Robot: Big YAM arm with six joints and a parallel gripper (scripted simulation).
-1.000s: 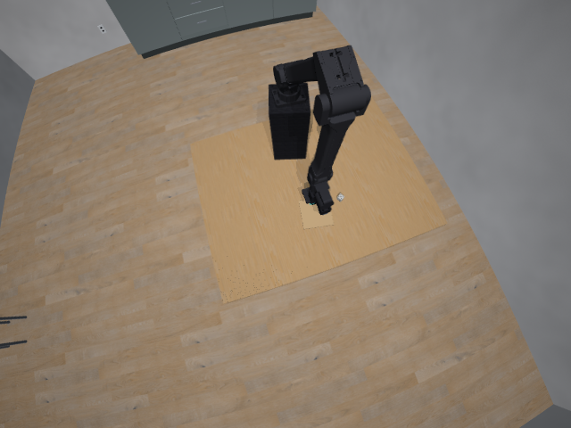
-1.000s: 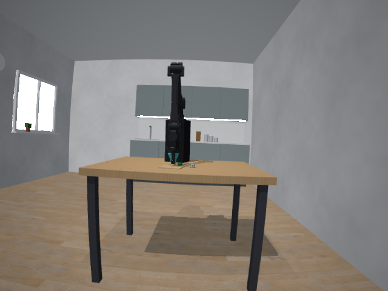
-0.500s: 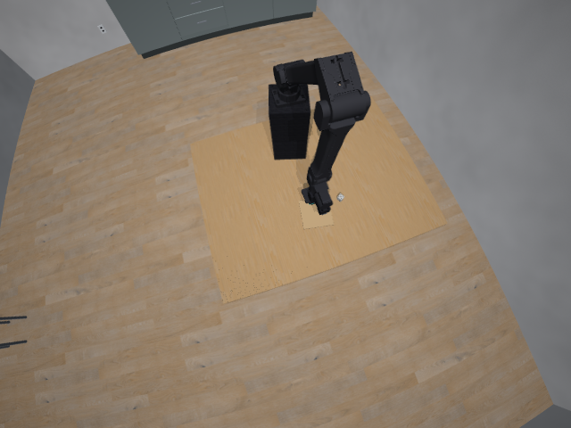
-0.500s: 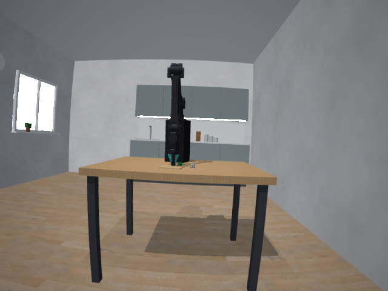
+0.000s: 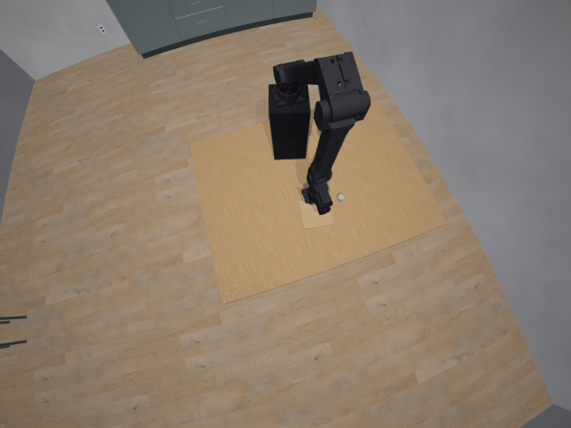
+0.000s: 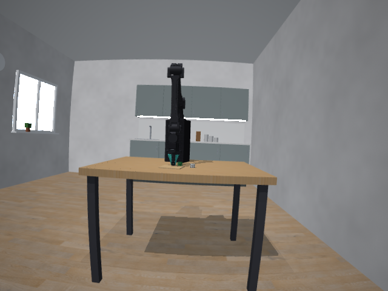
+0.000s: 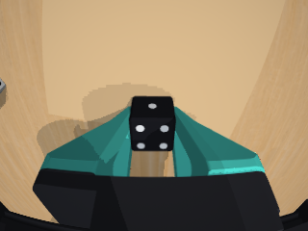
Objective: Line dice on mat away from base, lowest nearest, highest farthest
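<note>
My hand is right at the black die. The rest, counted from my hand: mat 50 mm ahead, 10 mm below; then green die 50 mm behind, 40 mm to the left; then white die 130 mm to the left, 20 mm ahead.
</note>
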